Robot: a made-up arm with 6 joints.
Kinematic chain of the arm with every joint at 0, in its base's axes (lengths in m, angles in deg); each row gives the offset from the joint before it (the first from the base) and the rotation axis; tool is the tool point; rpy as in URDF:
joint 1: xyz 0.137 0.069 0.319 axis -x
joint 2: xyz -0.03 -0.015 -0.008 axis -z
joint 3: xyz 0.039 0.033 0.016 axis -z
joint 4: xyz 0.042 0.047 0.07 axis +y
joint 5: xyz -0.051 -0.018 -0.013 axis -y
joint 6: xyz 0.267 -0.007 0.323 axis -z
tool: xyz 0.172 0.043 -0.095 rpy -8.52 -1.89 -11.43
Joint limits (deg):
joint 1: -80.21..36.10
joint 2: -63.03..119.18
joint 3: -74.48..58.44
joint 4: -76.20..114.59
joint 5: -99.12..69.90
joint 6: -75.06..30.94
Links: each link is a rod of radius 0.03 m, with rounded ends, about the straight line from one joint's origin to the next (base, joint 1, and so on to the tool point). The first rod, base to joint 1, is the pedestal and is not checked.
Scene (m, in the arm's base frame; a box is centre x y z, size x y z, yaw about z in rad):
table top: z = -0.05
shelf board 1: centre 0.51 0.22 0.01 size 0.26 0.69 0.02 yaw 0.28
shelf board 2: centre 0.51 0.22 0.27 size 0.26 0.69 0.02 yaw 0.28
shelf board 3: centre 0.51 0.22 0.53 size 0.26 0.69 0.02 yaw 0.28
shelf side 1: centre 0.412 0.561 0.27 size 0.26 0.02 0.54 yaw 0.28
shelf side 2: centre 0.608 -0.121 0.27 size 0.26 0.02 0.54 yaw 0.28
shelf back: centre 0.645 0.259 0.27 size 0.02 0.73 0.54 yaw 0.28
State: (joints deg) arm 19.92 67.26 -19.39 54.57 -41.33 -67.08
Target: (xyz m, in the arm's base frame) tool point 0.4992 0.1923 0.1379
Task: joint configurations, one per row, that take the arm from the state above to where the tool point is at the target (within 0.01 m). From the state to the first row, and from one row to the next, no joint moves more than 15 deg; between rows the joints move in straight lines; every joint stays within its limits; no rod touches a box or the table.
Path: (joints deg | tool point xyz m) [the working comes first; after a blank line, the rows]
Joints at the target: 36.10 74.61 58.44 84.38 -99.12 -6.78
Straight joint move there: touches shelf board 1.

1: 23.16 72.78 -10.62 66.57 -45.50 -58.72 | 0.3664 -0.0732 0.0946
2: 26.39 78.29 -1.85 78.58 -49.66 -50.36 | 0.3207 -0.0488 0.0586
3: 29.63 83.81 6.92 90.58 -53.83 -42.00 | 0.3148 0.0081 0.0438
4: 32.86 89.33 15.69 102.59 -57.99 -33.64 | 0.3526 0.0765 0.0607
5: 36.10 94.84 24.46 114.59 -62.16 -25.28 | 0.4197 0.1380 0.1193
6: 36.10 88.10 35.79 104.52 -74.48 -19.11 | 0.4459 0.1587 0.1242
7: 36.10 81.35 47.11 94.45 -86.80 -12.95 | 0.4726 0.1770 0.1303
8: 36.10 74.61 58.44 84.38 -99.12 -6.78 | 0.4992 0.1923 0.1379

